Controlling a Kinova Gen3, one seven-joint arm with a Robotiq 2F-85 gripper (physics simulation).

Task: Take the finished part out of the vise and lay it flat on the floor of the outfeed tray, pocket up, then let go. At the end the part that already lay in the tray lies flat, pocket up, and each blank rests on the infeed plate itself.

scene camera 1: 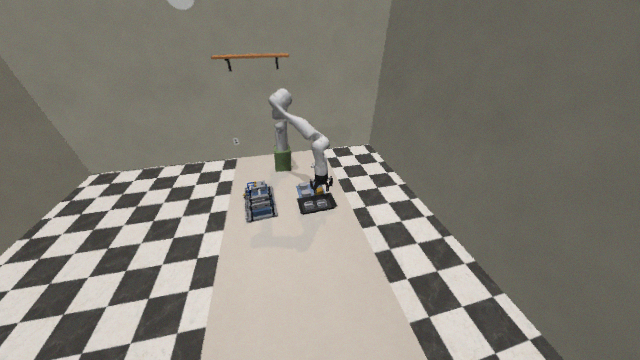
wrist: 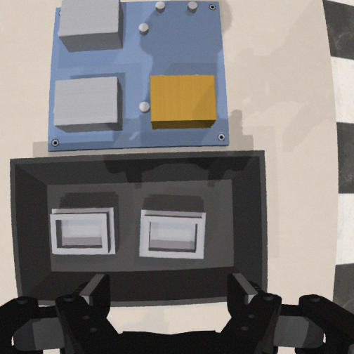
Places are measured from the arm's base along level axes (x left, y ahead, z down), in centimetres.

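Pixels of known places: gripper, fingertip midpoint: [scene camera 1: 321,192]; arm's base at its link origin: [scene camera 1: 282,148].
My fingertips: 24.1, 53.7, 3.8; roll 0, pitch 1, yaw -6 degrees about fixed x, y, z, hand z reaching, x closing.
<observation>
Ahead of a thing's pixels: the offset from my fingertips to its middle, as dx, dy, dz. "spot": to the spot under its first point.
My gripper [scene camera 1: 323,185] [wrist: 168,291] is open and empty, raised above the outfeed tray. The black outfeed tray @[spot: -3.9, +5.2, +10.0] [scene camera 1: 316,210] [wrist: 141,287] holds two light grey parts, side by side and apart. The left part @[-7.9, -1.0, +10.9] [scene camera 1: 309,204] [wrist: 53,235] and the right part @[+0.5, -1.5, +10.9] [scene camera 1: 322,203] [wrist: 143,240] both lie flat on the tray floor, pocket up. Two grey blanks [wrist: 86,101] [wrist: 91,20] and an orange-yellow blank @[+0.2, -14.2, +11.2] [scene camera 1: 319,190] [wrist: 182,99] sit on the blue infeed plate @[spot: -12.5, -18.2, +13.0] [scene camera 1: 300,191] [wrist: 135,65]. The vise @[-39.8, -9.8, +8.9] [scene camera 1: 260,211] stands at the left in the scene view; its jaws are too small to tell in detail.
The infeed plate lies directly behind the tray, with small round pins [wrist: 144,106] beside the blanks. The tray's raised walls surround the parts. The green base block [scene camera 1: 282,160] of the arm stands at the back. An orange rail [scene camera 1: 250,56] is on the far wall.
</observation>
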